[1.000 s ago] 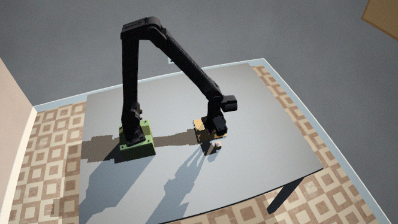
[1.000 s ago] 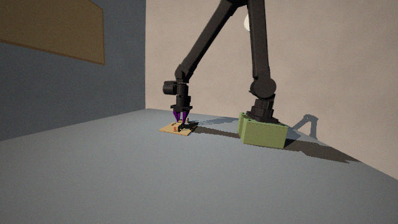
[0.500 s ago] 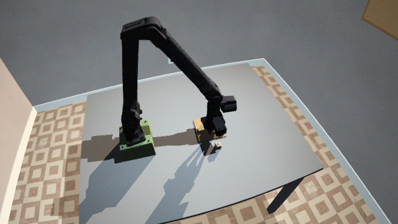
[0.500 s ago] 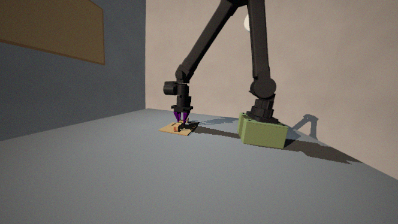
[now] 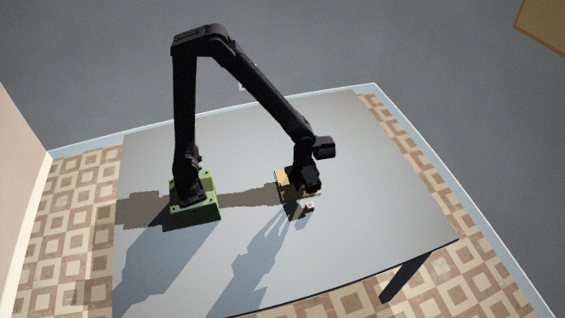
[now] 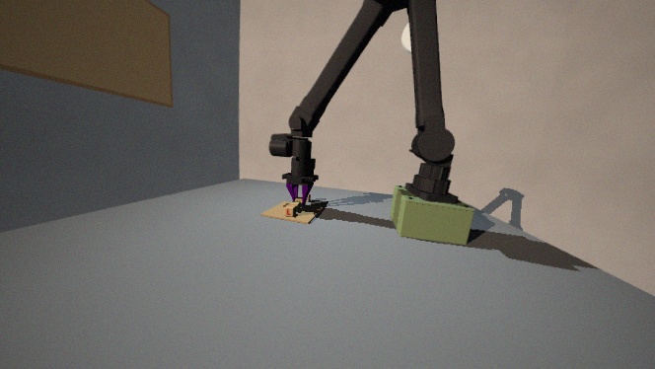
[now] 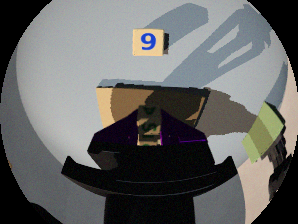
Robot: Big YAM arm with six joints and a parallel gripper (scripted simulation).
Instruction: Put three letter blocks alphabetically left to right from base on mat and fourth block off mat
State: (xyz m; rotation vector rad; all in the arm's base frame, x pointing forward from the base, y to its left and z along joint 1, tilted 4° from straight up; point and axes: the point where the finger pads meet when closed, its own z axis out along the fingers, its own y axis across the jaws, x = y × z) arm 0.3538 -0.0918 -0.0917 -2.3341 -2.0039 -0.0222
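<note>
Right now the block is 4 cm to the left of my hand and 1 cm ahead of it. The rest, counted from my hand: tan mat 4 cm to the left, 1 cm below, 1 cm ahead.
</note>
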